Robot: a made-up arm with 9 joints. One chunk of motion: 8 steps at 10 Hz.
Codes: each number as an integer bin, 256 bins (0 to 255) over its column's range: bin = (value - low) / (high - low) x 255, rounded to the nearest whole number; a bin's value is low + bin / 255 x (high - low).
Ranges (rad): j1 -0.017..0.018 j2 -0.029..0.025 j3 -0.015..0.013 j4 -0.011..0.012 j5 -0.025..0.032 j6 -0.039..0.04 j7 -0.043..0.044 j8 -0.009..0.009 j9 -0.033..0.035
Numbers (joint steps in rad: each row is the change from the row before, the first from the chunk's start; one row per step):
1: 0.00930 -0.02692 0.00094 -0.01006 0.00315 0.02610 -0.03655 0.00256 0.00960
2: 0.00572 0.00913 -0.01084 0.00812 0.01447 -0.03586 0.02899 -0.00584 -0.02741
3: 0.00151 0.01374 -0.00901 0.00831 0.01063 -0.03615 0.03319 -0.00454 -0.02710
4: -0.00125 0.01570 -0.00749 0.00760 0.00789 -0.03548 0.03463 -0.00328 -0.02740
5: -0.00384 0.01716 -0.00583 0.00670 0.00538 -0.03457 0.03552 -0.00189 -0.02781
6: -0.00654 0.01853 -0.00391 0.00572 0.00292 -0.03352 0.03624 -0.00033 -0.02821
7: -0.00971 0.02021 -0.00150 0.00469 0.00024 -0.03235 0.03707 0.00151 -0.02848
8: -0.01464 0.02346 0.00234 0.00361 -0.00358 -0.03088 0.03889 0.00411 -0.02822
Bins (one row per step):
1: 192 10 145 10 126 210 19 164 160
2: 166 180 38 212 177 10 211 45 21
3: 135 202 55 214 159 9 223 63 22
4: 115 211 68 206 147 11 228 81 21
5: 96 218 84 196 136 14 230 101 19
6: 76 224 101 185 125 18 232 123 18
7: 53 232 123 174 113 21 235 149 17
8: 17 248 158 162 96 26 240 186 18

